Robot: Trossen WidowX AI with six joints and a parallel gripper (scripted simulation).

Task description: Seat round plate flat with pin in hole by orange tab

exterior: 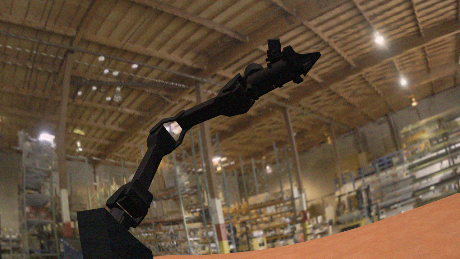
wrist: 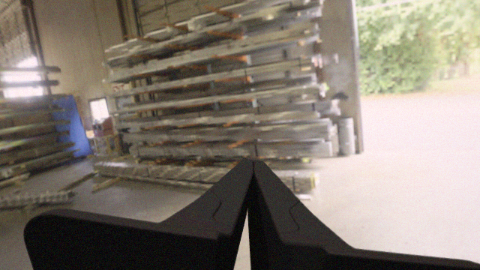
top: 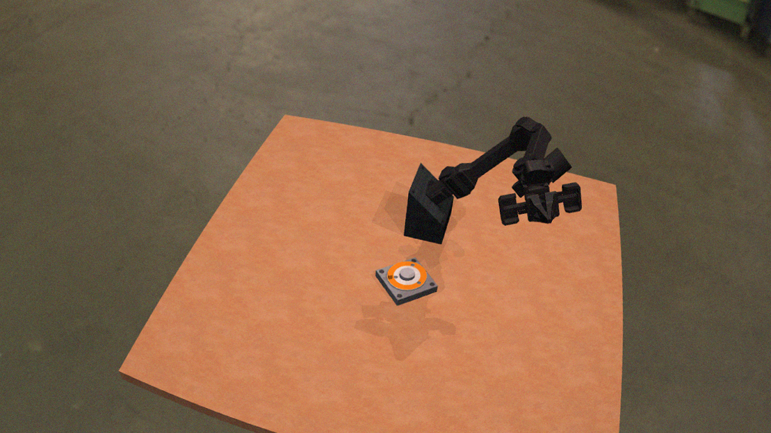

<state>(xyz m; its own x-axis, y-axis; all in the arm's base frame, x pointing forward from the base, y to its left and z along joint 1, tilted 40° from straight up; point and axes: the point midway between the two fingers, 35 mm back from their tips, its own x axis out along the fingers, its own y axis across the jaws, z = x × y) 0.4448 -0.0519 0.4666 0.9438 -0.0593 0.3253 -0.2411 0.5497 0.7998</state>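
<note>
Now: gripper tip 450 mm above the round plate, 310 mm to the left of it and 220 mm past it. Also, from my gripper tip: square grey base (460 mm below, 290 mm to the right, 230 mm behind).
</note>
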